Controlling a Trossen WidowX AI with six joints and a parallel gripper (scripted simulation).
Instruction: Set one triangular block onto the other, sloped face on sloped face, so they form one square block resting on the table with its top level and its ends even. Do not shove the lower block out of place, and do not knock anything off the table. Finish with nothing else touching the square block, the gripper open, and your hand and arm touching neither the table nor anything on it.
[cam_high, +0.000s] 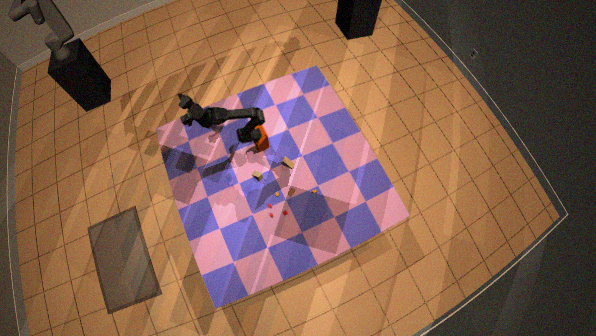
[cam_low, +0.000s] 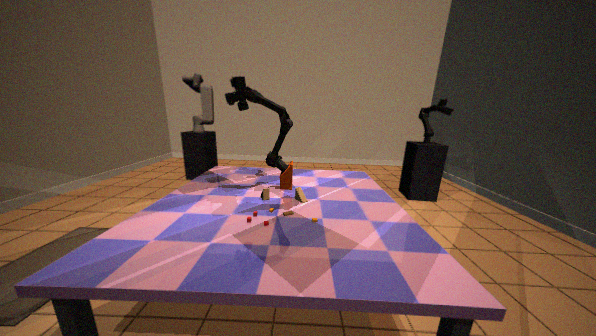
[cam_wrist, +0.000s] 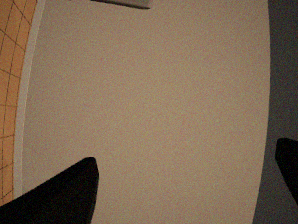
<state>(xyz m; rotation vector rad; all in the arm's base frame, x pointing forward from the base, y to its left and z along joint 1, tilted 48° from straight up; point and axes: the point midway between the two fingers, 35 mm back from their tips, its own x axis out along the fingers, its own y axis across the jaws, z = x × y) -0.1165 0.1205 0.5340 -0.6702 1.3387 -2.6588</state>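
My gripper tip is 28 cm short of the tan block, 45 cm to the right of it and 57 cm above it. Round my gripper tip: tan piece 47 cm ahead, 41 cm to the left, 58 cm below.
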